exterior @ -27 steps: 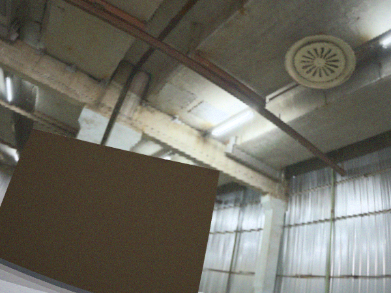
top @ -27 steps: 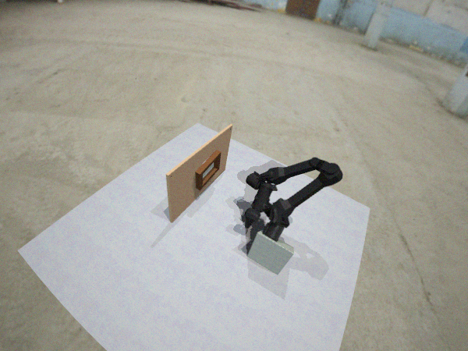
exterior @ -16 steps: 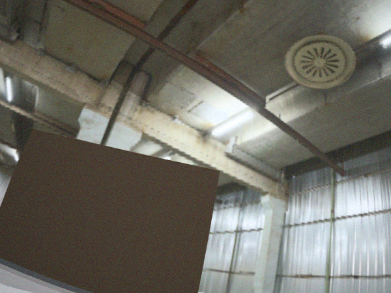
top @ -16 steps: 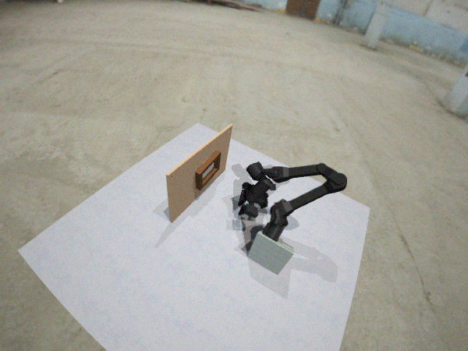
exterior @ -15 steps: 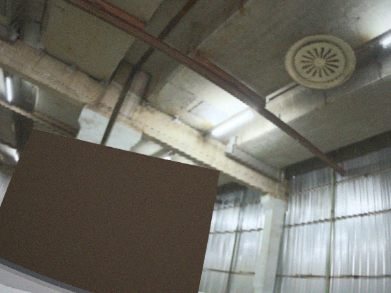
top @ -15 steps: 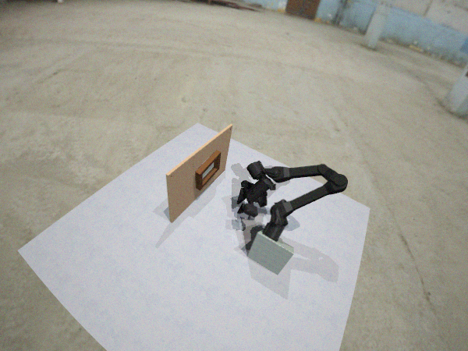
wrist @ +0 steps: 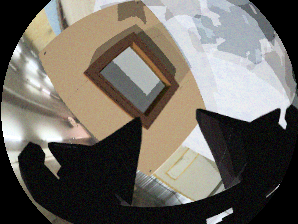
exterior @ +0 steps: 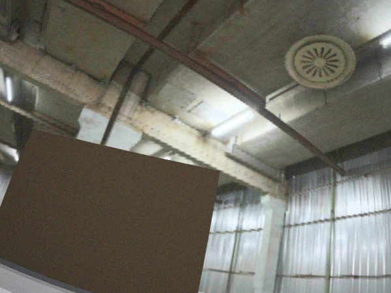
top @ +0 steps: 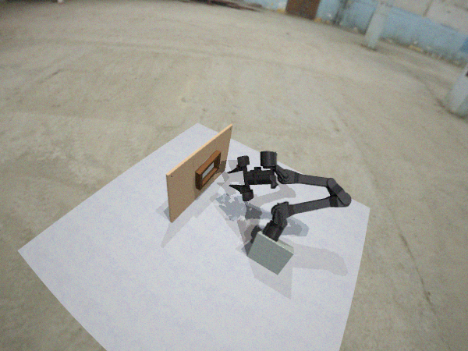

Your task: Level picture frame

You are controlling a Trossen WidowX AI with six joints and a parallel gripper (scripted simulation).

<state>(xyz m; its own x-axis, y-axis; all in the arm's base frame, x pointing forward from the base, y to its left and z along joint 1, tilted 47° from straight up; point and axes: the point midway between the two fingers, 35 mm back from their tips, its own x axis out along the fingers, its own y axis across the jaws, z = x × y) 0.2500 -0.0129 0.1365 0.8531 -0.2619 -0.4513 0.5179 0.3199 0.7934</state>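
My gripper tip is 130 mm short of the brown wooden picture frame, 20 mm to the left of it and 40 mm above it. From my gripper tip the other things lie so: wall board 140 mm ahead, 10 mm to the right, 60 mm below.
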